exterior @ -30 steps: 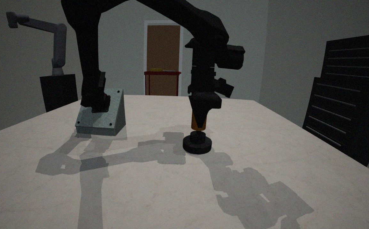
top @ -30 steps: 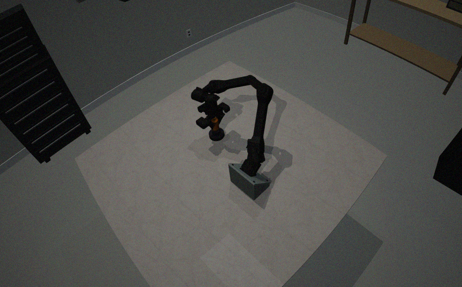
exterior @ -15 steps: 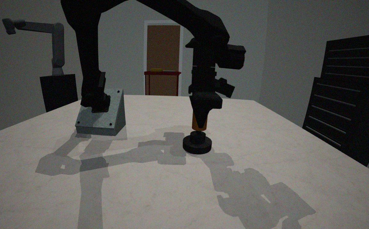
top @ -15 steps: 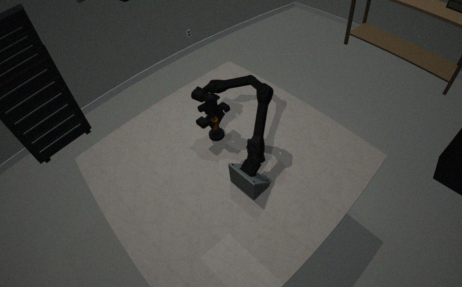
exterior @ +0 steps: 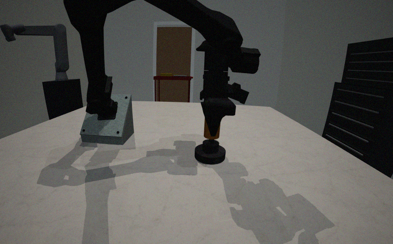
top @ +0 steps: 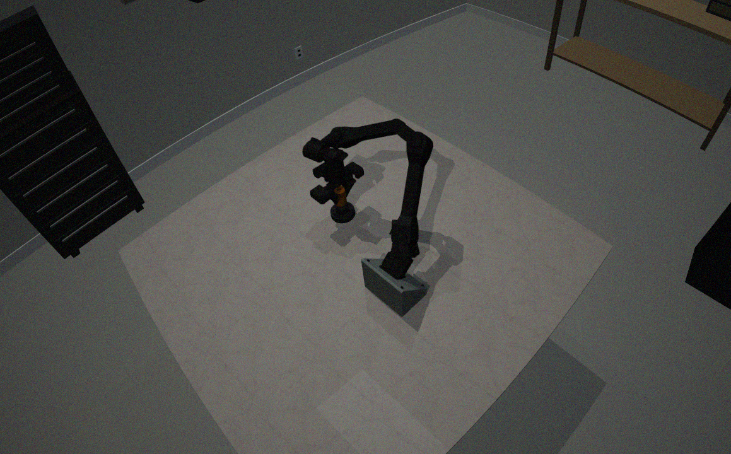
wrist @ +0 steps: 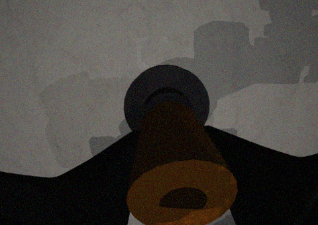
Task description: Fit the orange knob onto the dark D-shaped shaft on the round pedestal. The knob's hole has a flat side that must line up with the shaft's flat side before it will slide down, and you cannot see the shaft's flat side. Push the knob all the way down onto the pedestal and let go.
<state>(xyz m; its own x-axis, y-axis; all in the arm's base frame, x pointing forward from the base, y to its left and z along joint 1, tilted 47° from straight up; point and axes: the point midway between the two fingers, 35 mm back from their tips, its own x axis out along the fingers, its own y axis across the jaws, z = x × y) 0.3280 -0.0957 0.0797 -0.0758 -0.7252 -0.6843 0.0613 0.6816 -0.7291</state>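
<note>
The orange knob lies 2 cm above my gripper tip. From my gripper tip the other things lie so: dark round pedestal (4 cm below).
</note>
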